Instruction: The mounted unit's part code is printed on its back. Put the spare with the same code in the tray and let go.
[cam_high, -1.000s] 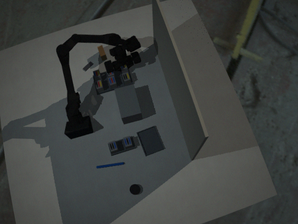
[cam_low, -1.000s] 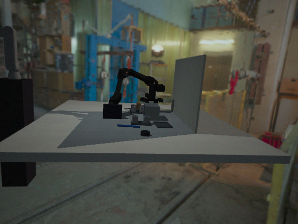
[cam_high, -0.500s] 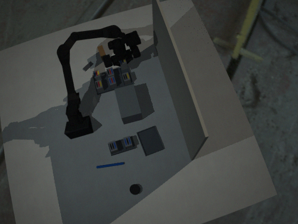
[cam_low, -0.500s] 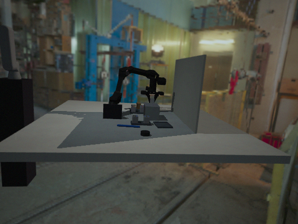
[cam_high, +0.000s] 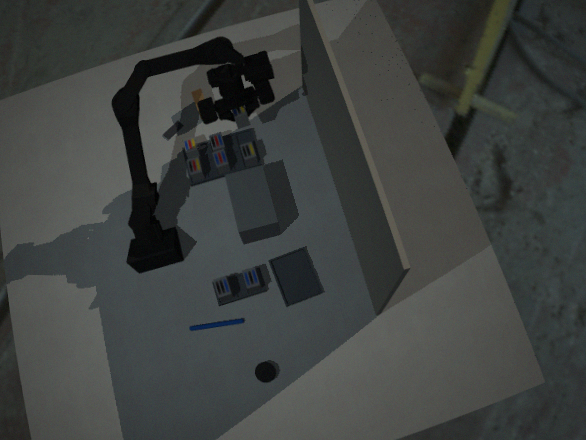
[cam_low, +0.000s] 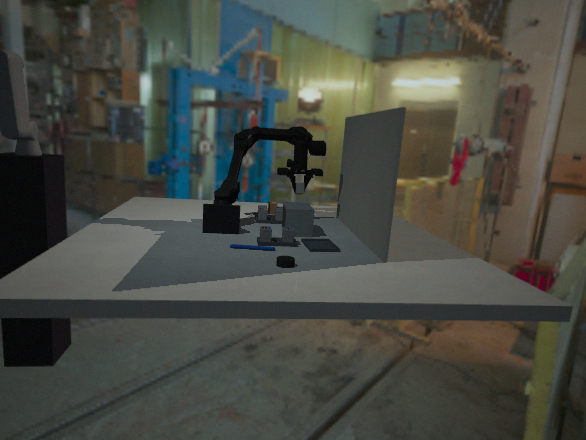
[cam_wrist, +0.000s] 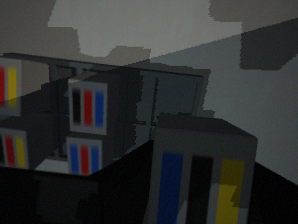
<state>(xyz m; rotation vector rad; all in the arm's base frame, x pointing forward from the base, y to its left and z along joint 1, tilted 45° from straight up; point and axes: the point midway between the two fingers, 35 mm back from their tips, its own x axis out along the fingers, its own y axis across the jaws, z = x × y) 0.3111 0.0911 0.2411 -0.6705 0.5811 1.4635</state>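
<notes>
Now: the dark flat tray 20 mm ahead of my gripper tip, 420 mm to the right of it and 120 mm below it. Round my gripper tip: brown block: 100 mm behind, 140 mm to the left, 100 mm below; then grey box: 30 mm behind, 210 mm to the right, 70 mm below; then grey spare: 30 mm above.
</notes>
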